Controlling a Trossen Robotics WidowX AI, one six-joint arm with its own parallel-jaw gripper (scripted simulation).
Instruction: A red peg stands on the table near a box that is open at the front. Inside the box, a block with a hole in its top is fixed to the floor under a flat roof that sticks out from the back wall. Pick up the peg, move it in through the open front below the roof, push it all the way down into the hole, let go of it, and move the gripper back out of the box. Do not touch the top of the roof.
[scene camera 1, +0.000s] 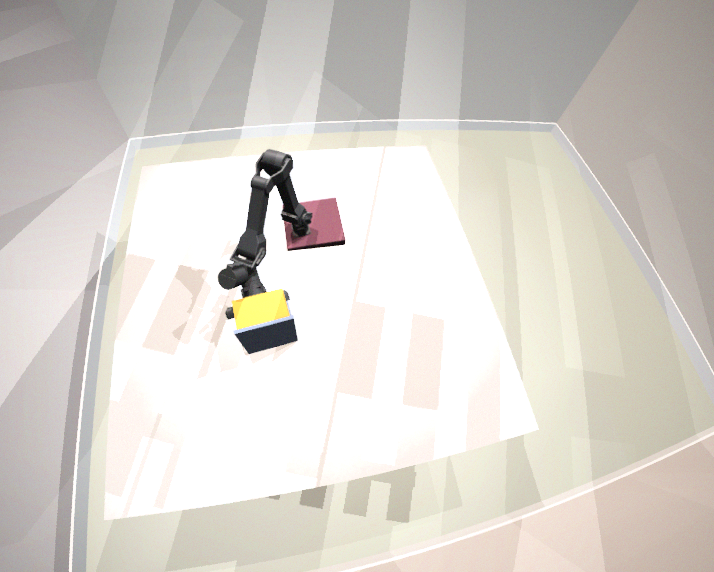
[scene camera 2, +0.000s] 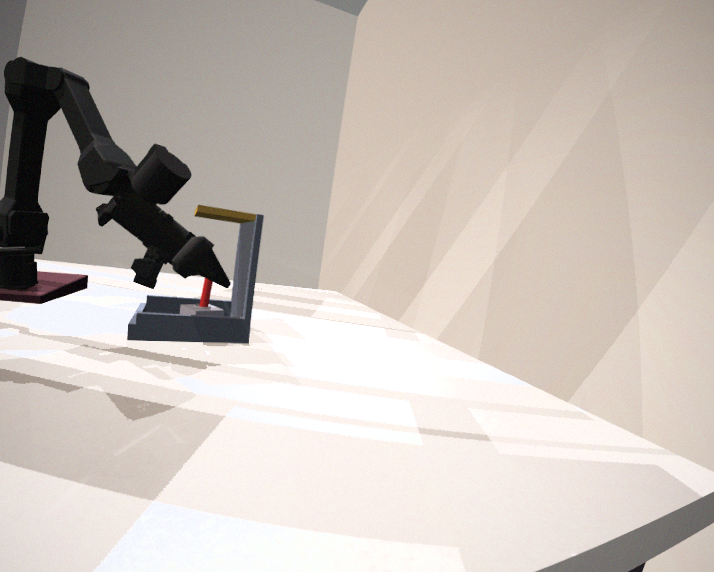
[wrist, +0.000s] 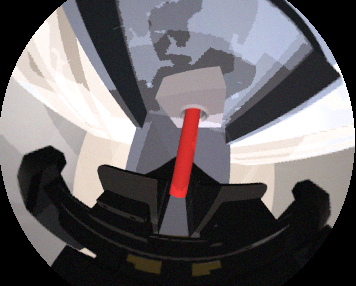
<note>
In view: my gripper (scene camera 2: 228, 285), a red peg (wrist: 183, 167) and a box wall (wrist: 155, 144).
My gripper is seen too in the wrist view (wrist: 181, 161). Scene camera 1 does not show the red peg, which is hidden by the box wall.
</note>
